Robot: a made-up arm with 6 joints. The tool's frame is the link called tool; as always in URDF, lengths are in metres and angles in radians. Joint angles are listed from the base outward.
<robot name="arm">
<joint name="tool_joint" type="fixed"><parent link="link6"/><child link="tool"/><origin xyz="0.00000 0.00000 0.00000" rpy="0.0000 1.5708 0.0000"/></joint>
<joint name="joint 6" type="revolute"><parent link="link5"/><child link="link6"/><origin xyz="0.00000 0.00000 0.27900" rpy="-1.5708 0.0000 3.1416"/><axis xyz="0 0 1"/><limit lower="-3.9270" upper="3.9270"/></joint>
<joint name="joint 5" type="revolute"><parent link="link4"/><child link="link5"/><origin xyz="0.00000 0.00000 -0.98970" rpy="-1.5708 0.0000 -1.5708"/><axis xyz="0 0 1"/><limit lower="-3.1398" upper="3.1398"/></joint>
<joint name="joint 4" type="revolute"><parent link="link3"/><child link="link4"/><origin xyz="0.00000 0.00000 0.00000" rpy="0.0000 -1.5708 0.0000"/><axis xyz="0 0 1"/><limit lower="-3.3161" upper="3.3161"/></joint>
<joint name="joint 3" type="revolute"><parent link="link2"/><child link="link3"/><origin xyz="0.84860 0.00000 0.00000" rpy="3.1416 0.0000 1.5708"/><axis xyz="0 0 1"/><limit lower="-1.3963" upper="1.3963"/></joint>
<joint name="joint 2" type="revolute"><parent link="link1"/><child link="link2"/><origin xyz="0.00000 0.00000 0.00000" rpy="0.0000 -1.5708 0.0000"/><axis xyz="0 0 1"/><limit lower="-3.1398" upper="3.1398"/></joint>
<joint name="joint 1" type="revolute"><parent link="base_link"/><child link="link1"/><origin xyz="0.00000 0.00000 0.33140" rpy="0.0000 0.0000 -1.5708"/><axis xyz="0 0 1"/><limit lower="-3.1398" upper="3.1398"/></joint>
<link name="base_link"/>
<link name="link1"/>
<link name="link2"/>
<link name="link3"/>
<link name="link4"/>
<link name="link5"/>
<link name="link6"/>
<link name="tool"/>
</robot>
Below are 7 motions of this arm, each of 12 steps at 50 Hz.
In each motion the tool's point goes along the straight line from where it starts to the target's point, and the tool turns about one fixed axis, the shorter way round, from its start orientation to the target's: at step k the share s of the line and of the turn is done. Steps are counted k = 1, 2, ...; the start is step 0. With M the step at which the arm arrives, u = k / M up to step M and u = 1 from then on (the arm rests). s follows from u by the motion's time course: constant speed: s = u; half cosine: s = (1 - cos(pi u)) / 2; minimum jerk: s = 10 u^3 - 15 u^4 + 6 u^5.
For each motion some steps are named. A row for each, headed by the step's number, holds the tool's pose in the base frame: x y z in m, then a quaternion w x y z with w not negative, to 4 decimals.
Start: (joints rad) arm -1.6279 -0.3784 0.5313 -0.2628 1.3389 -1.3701
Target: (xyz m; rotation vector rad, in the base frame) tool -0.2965 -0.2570 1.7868 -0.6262 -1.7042 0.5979
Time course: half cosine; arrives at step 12
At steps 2, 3, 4, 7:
2: -0.2895 -0.3302 1.8520 0.5683 -0.2626 -0.7548 0.1958
3: -0.2901 -0.3239 1.8464 0.5692 -0.2631 -0.7526 0.2010
4: -0.2909 -0.3158 1.8392 0.5702 -0.2637 -0.7498 0.2076
7: -0.2937 -0.2861 1.8127 0.5738 -0.2657 -0.7391 0.2319

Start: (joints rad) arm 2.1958 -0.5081 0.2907 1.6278 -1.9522 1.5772
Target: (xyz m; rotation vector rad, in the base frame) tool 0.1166 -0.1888 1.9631 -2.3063 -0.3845 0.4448
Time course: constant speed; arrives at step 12
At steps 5, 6, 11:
5: 0.0145 -0.0472 1.9708 0.3593 -0.9099 -0.1217 0.1681
6: 0.0291 -0.0674 1.9697 0.3611 -0.9085 -0.1257 0.1689
11: 0.1020 -0.1686 1.9642 0.3699 -0.9011 -0.1459 0.1727

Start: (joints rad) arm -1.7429 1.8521 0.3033 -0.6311 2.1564 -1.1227
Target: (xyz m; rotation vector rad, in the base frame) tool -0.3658 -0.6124 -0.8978 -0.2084 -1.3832 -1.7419
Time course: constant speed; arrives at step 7
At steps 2, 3, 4, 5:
2: -0.3453 -0.6206 -0.8974 0.4444 -0.0539 -0.5668 -0.6917
3: -0.3494 -0.6190 -0.8975 0.4432 -0.0599 -0.5648 -0.6936
4: -0.3535 -0.6173 -0.8976 0.4420 -0.0659 -0.5627 -0.6954
5: -0.3576 -0.6157 -0.8976 0.4408 -0.0719 -0.5607 -0.6972

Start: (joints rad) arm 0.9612 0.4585 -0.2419 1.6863 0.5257 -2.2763
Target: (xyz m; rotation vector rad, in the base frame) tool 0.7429 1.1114 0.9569 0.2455 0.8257 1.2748
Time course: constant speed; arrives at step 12
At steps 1, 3, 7, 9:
1: 0.7258 1.0947 0.6906 0.6832 0.1146 0.5149 0.5050
3: 0.7289 1.0978 0.7390 0.6910 0.1141 0.4901 0.5190
7: 0.7351 1.1038 0.8358 0.7047 0.1130 0.4391 0.5457
9: 0.7382 1.1069 0.8843 0.7107 0.1123 0.4131 0.5583

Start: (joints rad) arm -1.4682 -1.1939 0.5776 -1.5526 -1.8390 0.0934
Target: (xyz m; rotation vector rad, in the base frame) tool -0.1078 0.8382 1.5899 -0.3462 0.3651 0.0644
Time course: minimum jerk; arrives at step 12
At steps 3, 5, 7, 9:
3: -0.0811 0.7221 1.6610 0.9789 -0.1528 0.1312 0.0339
5: -0.0884 0.7536 1.6417 0.9762 -0.1578 0.1446 0.0334
7: -0.0975 0.7933 1.6174 0.9726 -0.1642 0.1615 0.0327
9: -0.1047 0.8248 1.5981 0.9694 -0.1691 0.1749 0.0321

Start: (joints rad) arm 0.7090 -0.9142 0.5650 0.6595 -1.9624 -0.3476
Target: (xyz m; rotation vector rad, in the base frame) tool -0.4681 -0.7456 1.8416 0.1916 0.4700 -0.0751
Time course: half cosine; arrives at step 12
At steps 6, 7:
6: -0.4476 -0.7012 1.8461 0.9657 0.1152 0.2307 -0.0292
7: -0.4529 -0.7127 1.8449 0.9662 0.1099 0.2312 -0.0313

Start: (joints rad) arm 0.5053 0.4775 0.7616 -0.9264 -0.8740 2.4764
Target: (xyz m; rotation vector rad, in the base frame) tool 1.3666 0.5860 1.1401 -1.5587 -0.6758 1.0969
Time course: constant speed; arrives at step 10
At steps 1, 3, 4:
1: 1.3142 0.5376 1.1475 0.5315 -0.6311 -0.3103 0.4722
3: 1.3259 0.5484 1.1459 0.5314 -0.6361 -0.3043 0.4694
4: 1.3317 0.5538 1.1451 0.5314 -0.6386 -0.3013 0.4681

